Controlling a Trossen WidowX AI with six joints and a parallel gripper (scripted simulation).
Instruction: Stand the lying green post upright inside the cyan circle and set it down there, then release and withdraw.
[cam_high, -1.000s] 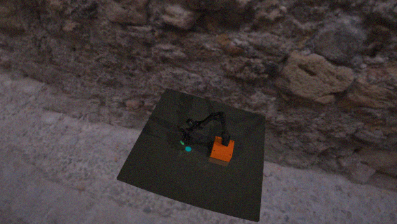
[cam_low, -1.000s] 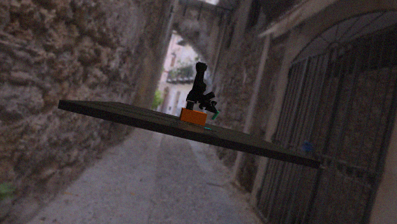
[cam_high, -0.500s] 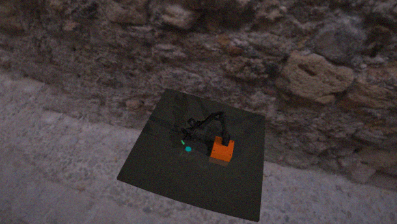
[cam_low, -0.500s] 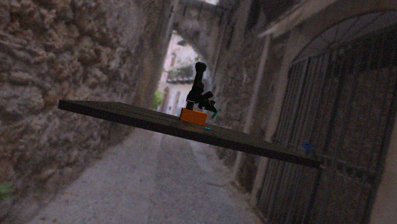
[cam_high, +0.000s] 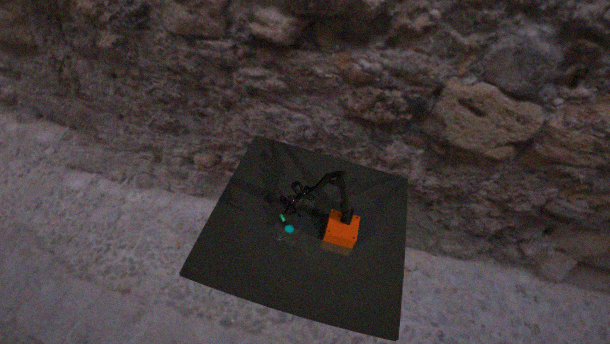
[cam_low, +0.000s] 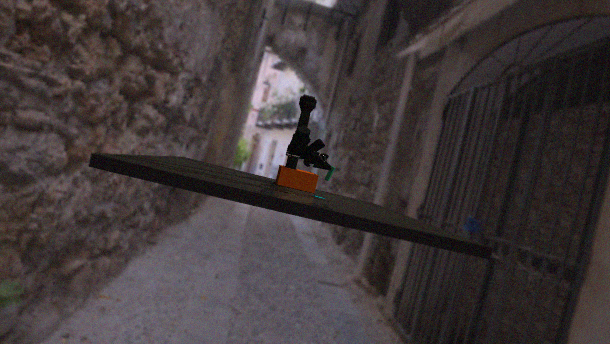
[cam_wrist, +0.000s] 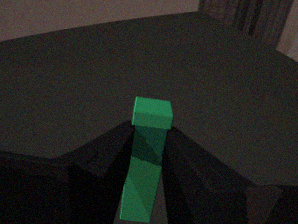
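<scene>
Right now the cyan circle is 60 mm behind my gripper tip, 20 mm to the right of it and 130 mm below it. Also, from my gripper tip: green post: 20 mm below.
</scene>
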